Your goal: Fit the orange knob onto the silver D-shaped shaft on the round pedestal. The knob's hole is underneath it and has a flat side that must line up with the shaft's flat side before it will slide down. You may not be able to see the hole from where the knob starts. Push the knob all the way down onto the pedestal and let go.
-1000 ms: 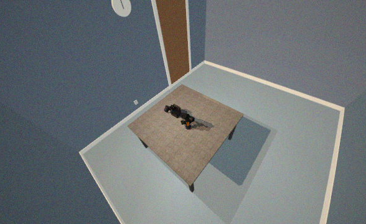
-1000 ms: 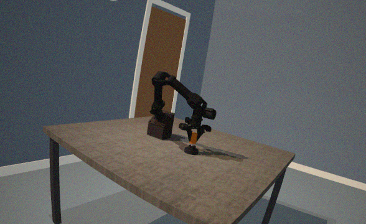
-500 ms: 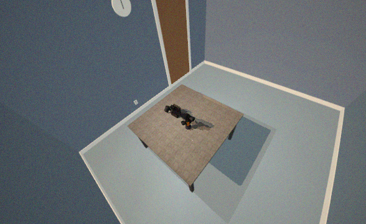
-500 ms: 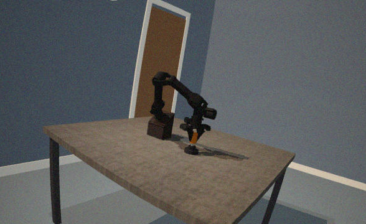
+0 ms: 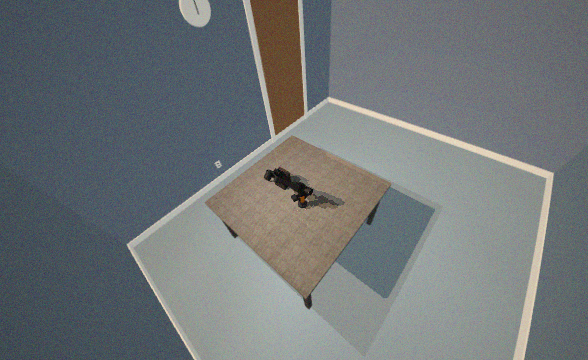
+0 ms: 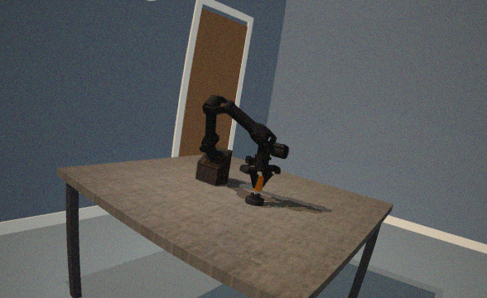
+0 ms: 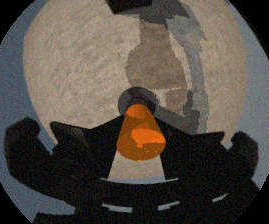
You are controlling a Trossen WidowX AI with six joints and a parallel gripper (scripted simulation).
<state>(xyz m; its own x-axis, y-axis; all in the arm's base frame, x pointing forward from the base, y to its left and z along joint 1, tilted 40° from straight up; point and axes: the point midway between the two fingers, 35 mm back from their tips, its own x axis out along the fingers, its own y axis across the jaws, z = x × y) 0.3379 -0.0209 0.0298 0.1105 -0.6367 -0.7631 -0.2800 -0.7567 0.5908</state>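
The dark round pedestal lies 40 mm below my gripper tip. The rest, counted from my gripper tip: orange knob (30 mm above).
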